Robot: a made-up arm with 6 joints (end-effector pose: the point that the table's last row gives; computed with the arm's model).
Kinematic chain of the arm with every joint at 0, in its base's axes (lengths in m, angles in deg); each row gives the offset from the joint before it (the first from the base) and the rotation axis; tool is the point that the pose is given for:
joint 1: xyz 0 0 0.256 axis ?
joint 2: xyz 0 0 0 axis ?
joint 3: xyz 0 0 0.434 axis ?
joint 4: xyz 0 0 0 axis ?
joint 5: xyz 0.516 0 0 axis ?
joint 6: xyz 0 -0.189 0 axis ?
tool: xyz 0 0 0
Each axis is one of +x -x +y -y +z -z.
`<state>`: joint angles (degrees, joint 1 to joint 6).
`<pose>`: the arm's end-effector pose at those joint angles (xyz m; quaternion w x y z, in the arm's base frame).
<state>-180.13 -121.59 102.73 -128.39 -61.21 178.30</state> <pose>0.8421 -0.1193 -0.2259 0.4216 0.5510 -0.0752 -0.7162</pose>
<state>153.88 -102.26 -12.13 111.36 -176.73 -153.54</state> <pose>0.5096 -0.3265 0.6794 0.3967 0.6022 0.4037 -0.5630</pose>
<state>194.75 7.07 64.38 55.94 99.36 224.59</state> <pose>-0.2207 0.0514 1.2055 0.9177 -0.1711 -0.0213 -0.3580</pose>
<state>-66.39 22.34 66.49 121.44 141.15 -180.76</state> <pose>0.2597 -0.3480 1.1325 0.7489 0.3437 0.5596 0.0887</pose>
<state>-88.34 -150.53 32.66 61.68 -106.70 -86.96</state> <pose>-0.1105 0.7166 -0.3167 0.2498 0.1413 -0.9574 -0.0307</pose>
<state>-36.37 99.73 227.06 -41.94 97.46 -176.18</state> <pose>0.0900 -0.2409 0.6696 0.0694 0.3071 -0.1676 -0.9342</pose>
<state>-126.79 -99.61 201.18 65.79 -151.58 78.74</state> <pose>-0.0527 0.0590 -0.1715 0.0043 0.7150 0.5251 0.4616</pose>
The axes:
joint 1: +z
joint 2: +y
joint 3: -y
joint 4: -x
joint 5: -y
joint 6: -x

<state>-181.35 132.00 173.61 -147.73 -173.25 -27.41</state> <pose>-0.7789 -0.1415 0.2328 0.8282 0.4664 0.2471 -0.1885</pose>
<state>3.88 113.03 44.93 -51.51 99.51 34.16</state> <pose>0.4615 -0.0866 -0.4477 0.8585 -0.2061 -0.1132 -0.4557</pose>
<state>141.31 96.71 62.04 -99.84 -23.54 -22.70</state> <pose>-0.6052 0.4433 -0.2414 0.2599 0.0081 0.9058 0.3345</pose>
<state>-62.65 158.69 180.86 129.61 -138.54 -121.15</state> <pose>0.3738 -0.4604 0.1812 0.1847 0.2082 0.5748 0.7695</pose>
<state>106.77 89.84 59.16 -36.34 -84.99 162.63</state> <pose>-0.0910 0.8297 -0.1024 0.4463 0.2578 0.3792 -0.7685</pose>
